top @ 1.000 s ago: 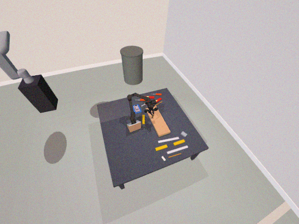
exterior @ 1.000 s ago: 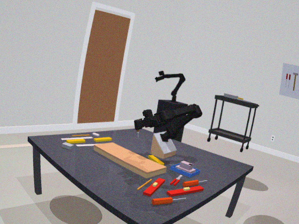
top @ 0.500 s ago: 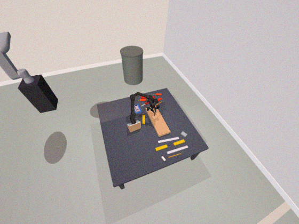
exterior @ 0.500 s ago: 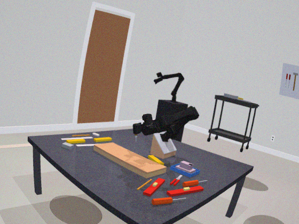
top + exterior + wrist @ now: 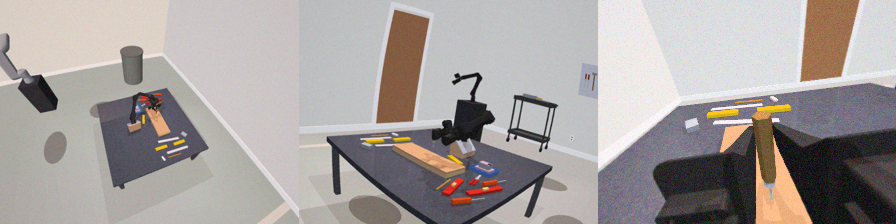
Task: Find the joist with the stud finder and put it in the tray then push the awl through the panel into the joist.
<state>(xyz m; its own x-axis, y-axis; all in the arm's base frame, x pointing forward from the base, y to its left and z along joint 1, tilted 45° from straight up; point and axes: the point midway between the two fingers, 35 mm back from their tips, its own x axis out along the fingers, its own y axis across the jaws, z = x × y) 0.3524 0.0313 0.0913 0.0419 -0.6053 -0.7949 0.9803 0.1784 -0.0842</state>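
The awl is 6 cm below my gripper tip and 1 cm to the left of it. Round my gripper tip: grey block (35 cm to the right, 30 cm ahead, 20 cm below); stud finder (30 cm to the left, 22 cm behind, 17 cm below); blue tray (29 cm to the left, 22 cm behind, 20 cm below).
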